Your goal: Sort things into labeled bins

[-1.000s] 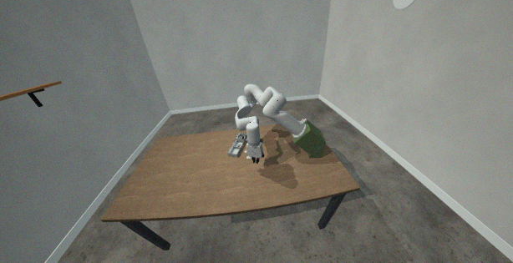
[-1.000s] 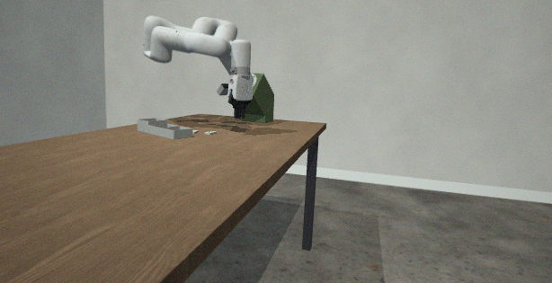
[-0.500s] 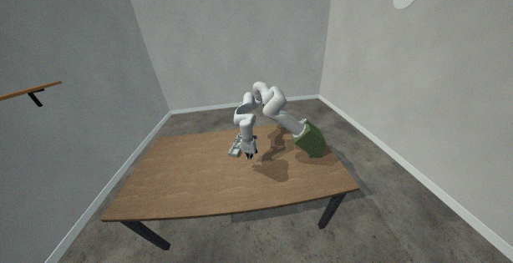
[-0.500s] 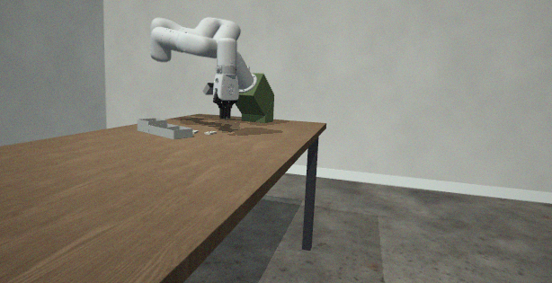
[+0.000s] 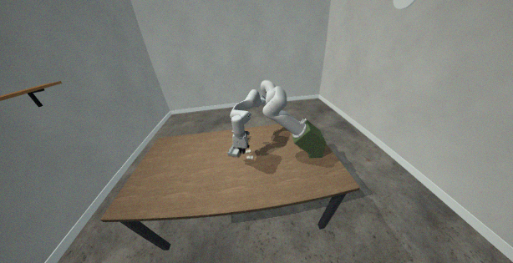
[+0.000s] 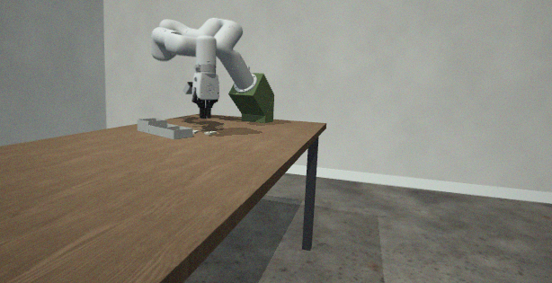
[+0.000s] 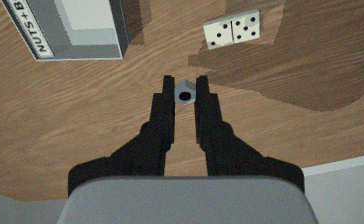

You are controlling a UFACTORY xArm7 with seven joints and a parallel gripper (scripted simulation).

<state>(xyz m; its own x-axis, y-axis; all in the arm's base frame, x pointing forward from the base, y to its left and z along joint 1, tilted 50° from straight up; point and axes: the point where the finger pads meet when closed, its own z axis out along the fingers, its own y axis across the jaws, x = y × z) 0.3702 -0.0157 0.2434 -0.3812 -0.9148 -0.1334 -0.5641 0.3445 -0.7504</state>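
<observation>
Now: the cream domino 50 mm behind my hand, 10 mm to the left of it and 80 mm below it. Round my hand: white ring-shaped part: 20 mm below; then white domino: 50 mm behind, 60 mm to the right, 80 mm below; then black cylindrical battery: 50 mm behind, 230 mm to the right, 70 mm below.
</observation>
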